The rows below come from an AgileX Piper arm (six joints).
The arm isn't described. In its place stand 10 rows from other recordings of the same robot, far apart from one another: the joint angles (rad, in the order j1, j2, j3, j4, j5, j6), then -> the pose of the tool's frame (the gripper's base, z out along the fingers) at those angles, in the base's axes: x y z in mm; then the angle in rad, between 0 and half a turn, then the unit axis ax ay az.
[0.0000, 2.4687, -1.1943, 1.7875, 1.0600, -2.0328] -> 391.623 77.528 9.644 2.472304 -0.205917 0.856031 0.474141
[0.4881, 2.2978, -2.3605, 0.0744, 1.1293, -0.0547] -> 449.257 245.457 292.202 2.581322 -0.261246 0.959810 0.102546
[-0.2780, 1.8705, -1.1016, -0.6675, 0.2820, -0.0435] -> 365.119 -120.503 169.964 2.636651 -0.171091 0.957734 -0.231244
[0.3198, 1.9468, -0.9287, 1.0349, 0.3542, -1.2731] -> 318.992 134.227 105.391 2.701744 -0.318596 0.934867 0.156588
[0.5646, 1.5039, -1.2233, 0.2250, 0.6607, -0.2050] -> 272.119 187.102 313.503 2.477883 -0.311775 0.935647 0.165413
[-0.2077, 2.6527, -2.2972, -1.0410, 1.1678, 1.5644] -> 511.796 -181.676 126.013 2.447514 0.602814 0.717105 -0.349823
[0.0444, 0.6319, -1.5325, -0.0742, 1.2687, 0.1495] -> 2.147 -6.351 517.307 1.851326 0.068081 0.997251 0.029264
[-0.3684, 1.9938, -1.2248, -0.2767, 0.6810, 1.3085] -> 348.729 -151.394 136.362 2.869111 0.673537 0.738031 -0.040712
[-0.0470, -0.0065, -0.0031, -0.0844, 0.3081, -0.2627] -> 53.602 -4.850 186.909 1.816587 -0.135366 0.976622 -0.166988
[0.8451, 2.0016, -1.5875, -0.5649, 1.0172, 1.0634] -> 310.971 288.069 226.493 2.597879 -0.014661 0.998130 -0.059343
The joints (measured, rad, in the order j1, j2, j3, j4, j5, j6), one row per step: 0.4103 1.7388 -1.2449 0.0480 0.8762 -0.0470; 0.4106 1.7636 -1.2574 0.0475 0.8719 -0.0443; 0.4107 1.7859 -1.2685 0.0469 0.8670 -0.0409; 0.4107 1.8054 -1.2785 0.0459 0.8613 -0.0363; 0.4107 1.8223 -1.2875 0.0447 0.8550 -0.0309; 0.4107 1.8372 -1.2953 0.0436 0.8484 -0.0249; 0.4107 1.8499 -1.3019 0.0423 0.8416 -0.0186; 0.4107 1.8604 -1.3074 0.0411 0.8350 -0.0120; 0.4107 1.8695 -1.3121 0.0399 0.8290 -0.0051; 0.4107 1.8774 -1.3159 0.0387 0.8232 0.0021; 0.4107 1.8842 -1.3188 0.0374 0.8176 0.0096; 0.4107 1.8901 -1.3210 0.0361 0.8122 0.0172; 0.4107 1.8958 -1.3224 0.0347 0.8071 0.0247; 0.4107 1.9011 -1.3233 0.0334 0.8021 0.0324; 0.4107 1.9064 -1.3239 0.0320 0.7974 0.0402; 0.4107 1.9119 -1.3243 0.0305 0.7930 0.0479; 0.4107 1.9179 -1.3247 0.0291 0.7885 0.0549; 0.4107 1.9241 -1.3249 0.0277 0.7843 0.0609; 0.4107 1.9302 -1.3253 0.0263 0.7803 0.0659
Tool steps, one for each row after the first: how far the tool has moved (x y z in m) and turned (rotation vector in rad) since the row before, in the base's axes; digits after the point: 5 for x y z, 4 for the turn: 0.00459 0.00206 -0.00534 -0.0030 0.0075 -0.0023; 0.00414 0.00178 -0.00494 -0.0023 0.0060 -0.0031; 0.00375 0.00154 -0.00431 -0.0014 0.0037 -0.0042; 0.00338 0.00136 -0.00369 -0.0005 0.0017 -0.0049; 0.00301 0.00121 -0.00332 0.0002 0.0008 -0.0056; 0.00263 0.00103 -0.00286 0.0005 -0.0003 -0.0058; 0.00225 0.00087 -0.00236 0.0011 -0.0011 -0.0061; 0.00195 0.00074 -0.00207 0.0012 -0.0010 -0.0063; 0.00169 0.00063 -0.00187 0.0013 -0.0011 -0.0066; 0.00144 0.00052 -0.00171 0.0013 -0.0011 -0.0068; 0.00123 0.00043 -0.00156 0.0014 -0.0010 -0.0069; 0.00106 0.00035 -0.00170 0.0009 -0.0003 -0.0067; 0.00093 0.00030 -0.00168 0.0010 0.0000 -0.0069; 0.00085 0.00026 -0.00177 0.0007 0.0005 -0.0070; 0.00079 0.00023 -0.00191 0.0003 0.0011 -0.0068; 0.00082 0.00025 -0.00211 0.0001 0.0014 -0.0062; 0.00076 0.00022 -0.00225 -0.0004 0.0019 -0.0052; 0.00076 0.00023 -0.00217 -0.0006 0.0017 -0.0042
